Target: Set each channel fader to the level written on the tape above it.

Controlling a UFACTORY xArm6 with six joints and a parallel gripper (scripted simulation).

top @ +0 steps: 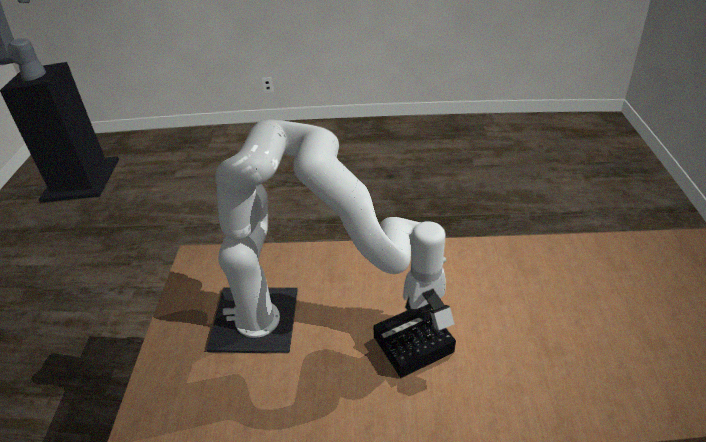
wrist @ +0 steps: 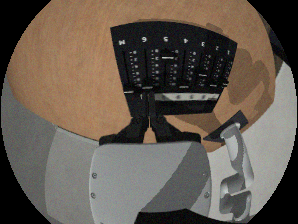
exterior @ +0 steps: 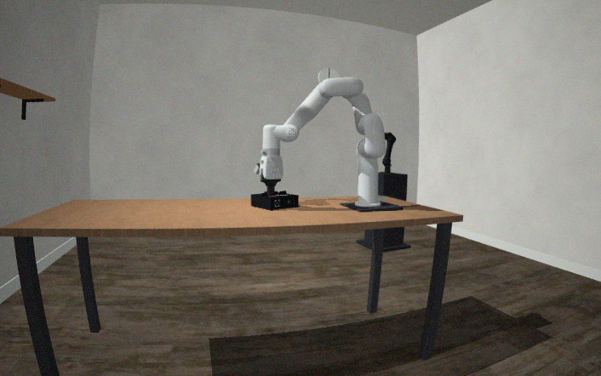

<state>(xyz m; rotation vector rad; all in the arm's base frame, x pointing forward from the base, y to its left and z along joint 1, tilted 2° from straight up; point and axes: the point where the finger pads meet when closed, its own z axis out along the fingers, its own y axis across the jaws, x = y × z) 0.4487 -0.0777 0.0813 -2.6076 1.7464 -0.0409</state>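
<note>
Now: the fader 30 mm ahead of my hand, 10 mm to the right of it and 10 mm below it.
</note>
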